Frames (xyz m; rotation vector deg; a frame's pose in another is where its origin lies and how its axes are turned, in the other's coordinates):
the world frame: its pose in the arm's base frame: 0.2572 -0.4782 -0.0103 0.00 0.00 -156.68
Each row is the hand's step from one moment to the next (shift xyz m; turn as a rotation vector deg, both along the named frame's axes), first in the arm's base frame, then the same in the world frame.
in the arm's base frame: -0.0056 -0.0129 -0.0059 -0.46 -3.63 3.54
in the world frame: 0.0102 0.0096 -0.0059 1.86 3.15 3.54
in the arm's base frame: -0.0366 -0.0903 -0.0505 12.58 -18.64 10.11
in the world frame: 0.0694 0.0684 -0.0505 -4.17 22.10 10.11
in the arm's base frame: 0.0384 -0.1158 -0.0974 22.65 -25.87 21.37
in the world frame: 0.0106 0.1215 -0.0974 -10.56 32.72 21.37
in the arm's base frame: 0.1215 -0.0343 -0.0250 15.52 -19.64 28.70
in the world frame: -0.0980 0.0796 -0.0250 -6.48 24.18 28.70
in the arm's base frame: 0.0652 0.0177 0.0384 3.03 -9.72 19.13
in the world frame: -0.0669 0.0096 0.0384 1.07 10.13 19.13
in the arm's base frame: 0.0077 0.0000 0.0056 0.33 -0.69 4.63
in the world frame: -0.0071 0.0030 0.0056 -0.03 0.76 4.63
